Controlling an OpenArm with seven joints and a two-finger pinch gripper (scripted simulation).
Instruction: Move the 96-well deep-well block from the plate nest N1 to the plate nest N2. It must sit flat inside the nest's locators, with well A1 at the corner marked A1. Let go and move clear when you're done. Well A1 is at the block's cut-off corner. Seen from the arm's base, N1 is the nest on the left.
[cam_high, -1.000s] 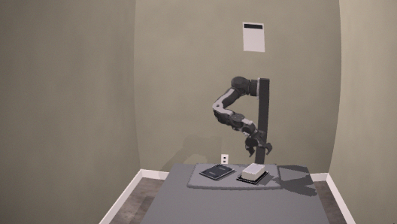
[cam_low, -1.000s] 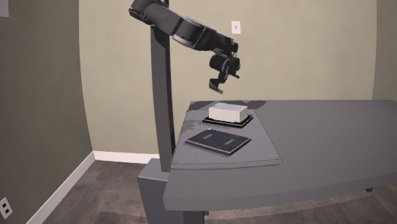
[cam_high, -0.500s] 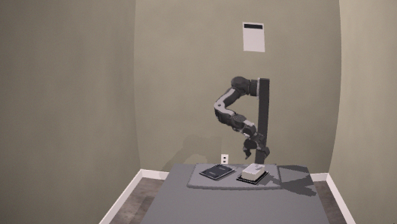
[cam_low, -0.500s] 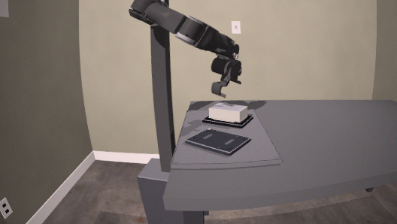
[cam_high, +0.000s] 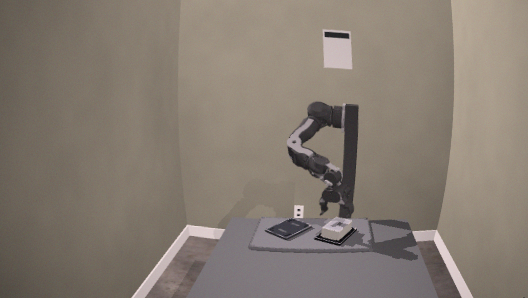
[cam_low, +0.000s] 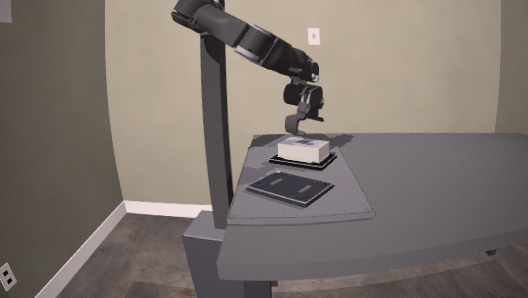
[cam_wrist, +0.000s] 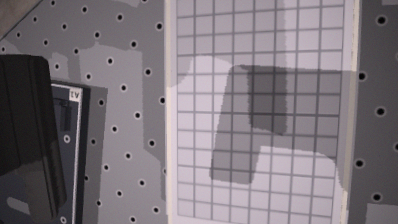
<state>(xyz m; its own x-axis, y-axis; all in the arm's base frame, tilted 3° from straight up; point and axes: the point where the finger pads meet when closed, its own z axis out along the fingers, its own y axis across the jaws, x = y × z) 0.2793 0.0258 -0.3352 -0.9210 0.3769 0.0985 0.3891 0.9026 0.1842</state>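
My hand is 1 cm past the white deep-well block, 1 cm to the right of it and 7 cm above it. The rest, counted from my hand: plate nest N1 (1 cm behind, 1 cm to the left, 9 cm below); then A1 mark (6 cm behind, 12 cm to the right, 9 cm below); then plate nest N2 (2 cm behind, 20 cm to the right, 9 cm below).
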